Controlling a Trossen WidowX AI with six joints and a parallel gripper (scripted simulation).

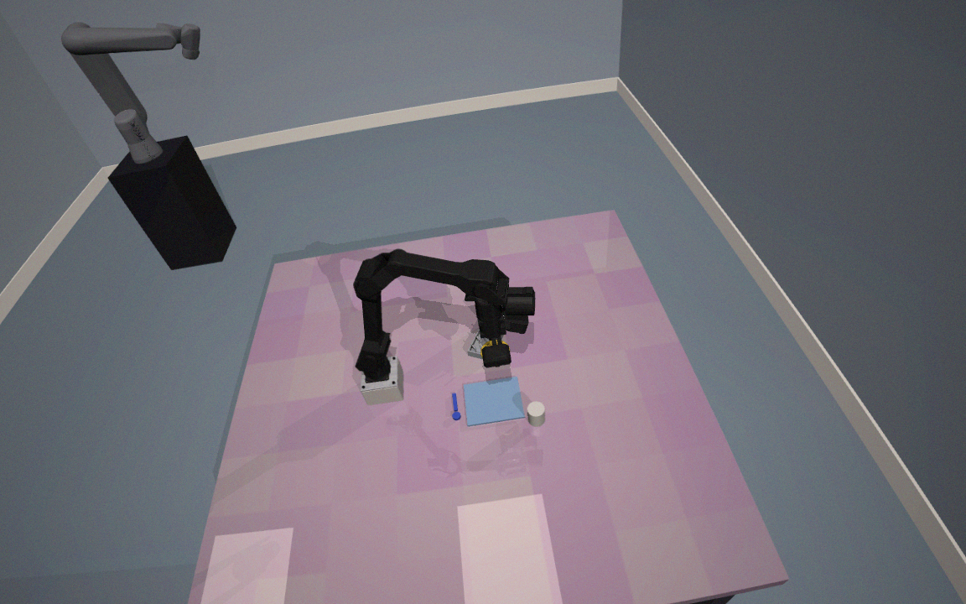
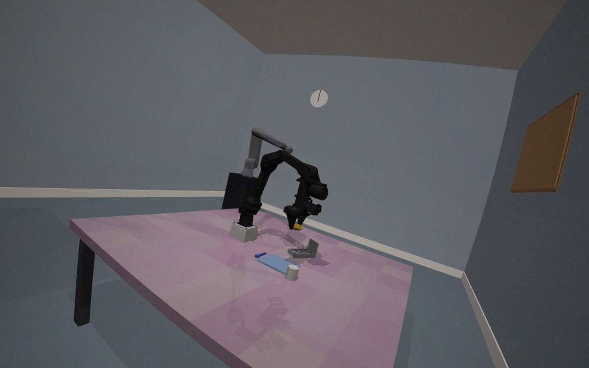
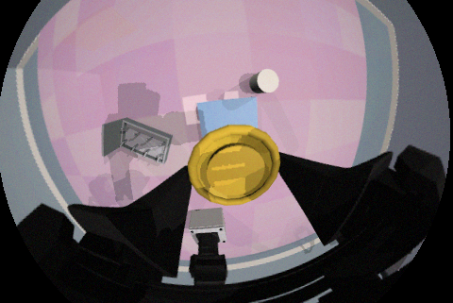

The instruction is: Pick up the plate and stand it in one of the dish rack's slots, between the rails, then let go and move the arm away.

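Right now my gripper tip is 190 mm to the right of the grey dish rack, 150 mm above it and 20 mm past it. From my gripper tip the other things lie so: white cup: 150 mm below, 90 mm to the right, 80 mm ahead; then light blue mat: 170 mm below, 20 mm to the right, 20 mm behind; then yellow plate: 10 mm above.
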